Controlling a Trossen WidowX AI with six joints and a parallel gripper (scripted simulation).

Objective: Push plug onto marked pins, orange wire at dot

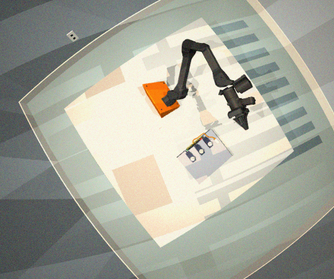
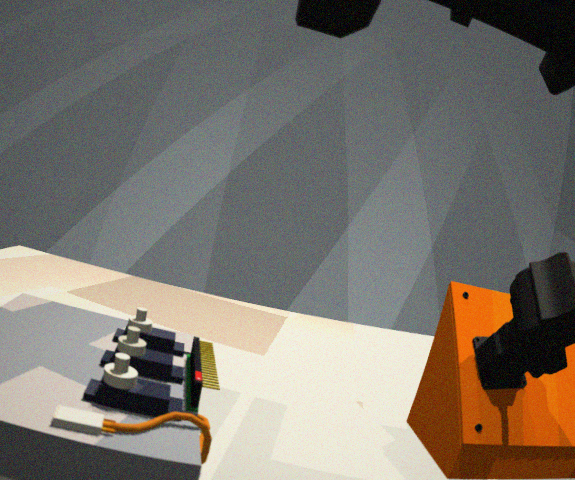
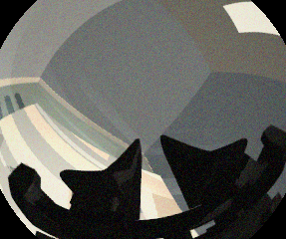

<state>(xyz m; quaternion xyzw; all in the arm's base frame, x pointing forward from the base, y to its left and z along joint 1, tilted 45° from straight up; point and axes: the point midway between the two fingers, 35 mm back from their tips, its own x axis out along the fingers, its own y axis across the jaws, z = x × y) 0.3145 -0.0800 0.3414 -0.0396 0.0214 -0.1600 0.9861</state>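
The red band lies 50 mm behind my gripper tip, 140 mm to the right of it and 320 mm below it. The rest, counted from my gripper tip: holder plate (110 mm ahead, 180 mm to the right, 370 mm below).
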